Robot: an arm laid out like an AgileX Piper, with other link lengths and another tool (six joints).
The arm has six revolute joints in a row. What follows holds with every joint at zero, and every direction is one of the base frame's.
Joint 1 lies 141.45 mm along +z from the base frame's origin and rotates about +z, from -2.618 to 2.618 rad.
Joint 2 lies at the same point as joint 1 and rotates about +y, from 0 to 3.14 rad.
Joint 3 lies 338.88 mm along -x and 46.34 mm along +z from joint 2 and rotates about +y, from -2.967 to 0 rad.
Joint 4 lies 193.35 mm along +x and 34.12 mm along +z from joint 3 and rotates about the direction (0.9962, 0, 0.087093), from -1.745 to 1.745 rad.
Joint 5 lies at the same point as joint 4 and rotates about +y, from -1.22 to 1.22 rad.
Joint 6 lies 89.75 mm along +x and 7.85 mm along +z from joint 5 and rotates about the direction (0.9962, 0, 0.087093), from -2.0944 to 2.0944 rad.
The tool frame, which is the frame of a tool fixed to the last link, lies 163.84 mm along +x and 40 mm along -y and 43.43 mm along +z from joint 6; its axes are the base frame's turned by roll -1.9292, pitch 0.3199 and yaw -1.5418 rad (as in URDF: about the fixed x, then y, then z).
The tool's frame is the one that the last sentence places.
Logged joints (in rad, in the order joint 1, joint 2, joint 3, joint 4, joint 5, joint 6), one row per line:
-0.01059, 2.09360, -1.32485, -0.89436, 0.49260, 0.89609
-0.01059, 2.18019, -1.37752, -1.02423, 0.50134, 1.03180
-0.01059, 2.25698, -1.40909, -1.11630, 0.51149, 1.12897
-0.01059, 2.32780, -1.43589, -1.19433, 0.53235, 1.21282
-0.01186, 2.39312, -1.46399, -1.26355, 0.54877, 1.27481
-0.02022, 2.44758, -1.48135, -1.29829, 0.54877, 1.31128
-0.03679, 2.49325, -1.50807, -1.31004, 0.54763, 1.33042
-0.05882, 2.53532, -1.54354, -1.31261, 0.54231, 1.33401
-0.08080, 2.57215, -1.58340, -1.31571, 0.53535, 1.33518
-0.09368, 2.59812, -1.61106, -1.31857, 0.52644, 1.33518
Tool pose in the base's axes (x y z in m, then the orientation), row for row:
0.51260, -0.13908, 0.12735, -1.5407, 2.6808, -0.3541
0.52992, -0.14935, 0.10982, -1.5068, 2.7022, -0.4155
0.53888, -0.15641, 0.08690, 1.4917, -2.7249, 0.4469
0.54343, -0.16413, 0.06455, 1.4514, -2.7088, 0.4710
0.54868, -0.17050, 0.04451, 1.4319, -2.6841, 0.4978
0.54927, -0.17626, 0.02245, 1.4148, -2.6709, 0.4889
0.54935, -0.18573, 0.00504, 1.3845, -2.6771, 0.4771
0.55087, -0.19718, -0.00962, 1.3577, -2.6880, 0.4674
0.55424, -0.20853, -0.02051, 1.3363, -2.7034, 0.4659
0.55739, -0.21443, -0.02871, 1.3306, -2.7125, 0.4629
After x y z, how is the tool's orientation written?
As a rotation vector, in radians.
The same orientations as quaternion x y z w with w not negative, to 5 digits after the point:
-0.49500, 0.86129, -0.11377, 0.01469
-0.48266, 0.86558, -0.13309, 0.00995
0.47530, -0.86823, 0.14239, 0.00156
0.46677, -0.87116, 0.15147, 0.01629
0.46431, -0.87034, 0.16142, 0.02948
0.46172, -0.87165, 0.15955, 0.03990
0.45326, -0.87643, 0.15619, 0.04506
0.44502, -0.88106, 0.15320, 0.04704
0.43748, -0.88505, 0.15253, 0.04507
0.43494, -0.88664, 0.15131, 0.04251

